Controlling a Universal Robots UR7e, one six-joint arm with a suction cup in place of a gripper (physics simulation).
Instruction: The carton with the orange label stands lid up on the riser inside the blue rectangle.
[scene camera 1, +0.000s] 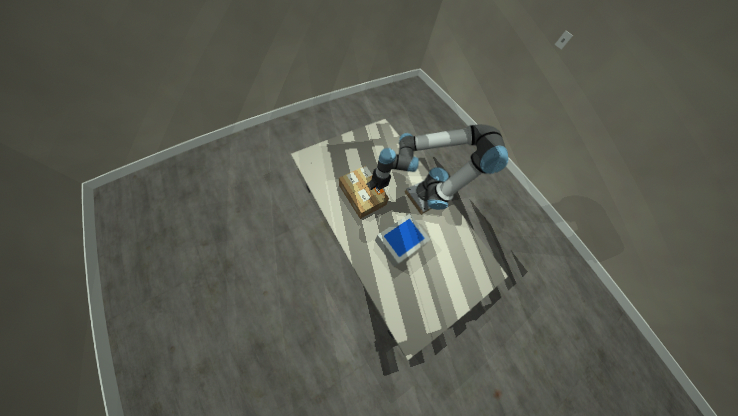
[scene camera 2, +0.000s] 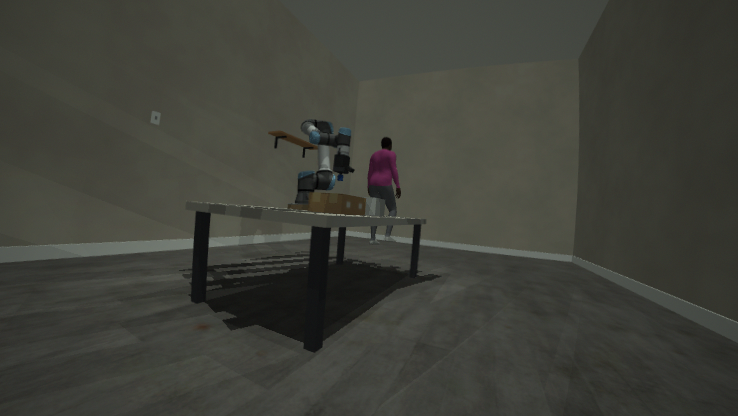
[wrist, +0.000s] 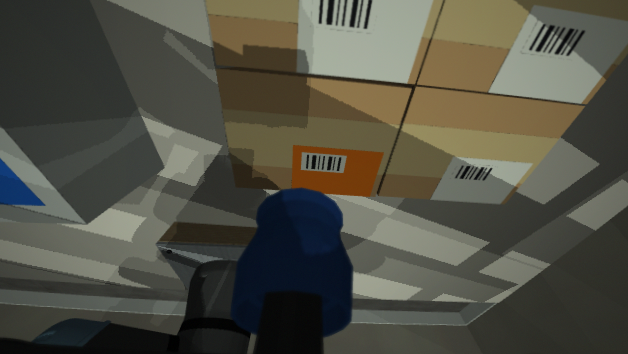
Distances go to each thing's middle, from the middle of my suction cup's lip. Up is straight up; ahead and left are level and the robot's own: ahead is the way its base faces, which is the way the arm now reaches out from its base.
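Labels:
Riser with blue rectangle (scene camera 1: 400, 240): 15 cm below my suction cup, 33 cm to the left, 3 cm behind.

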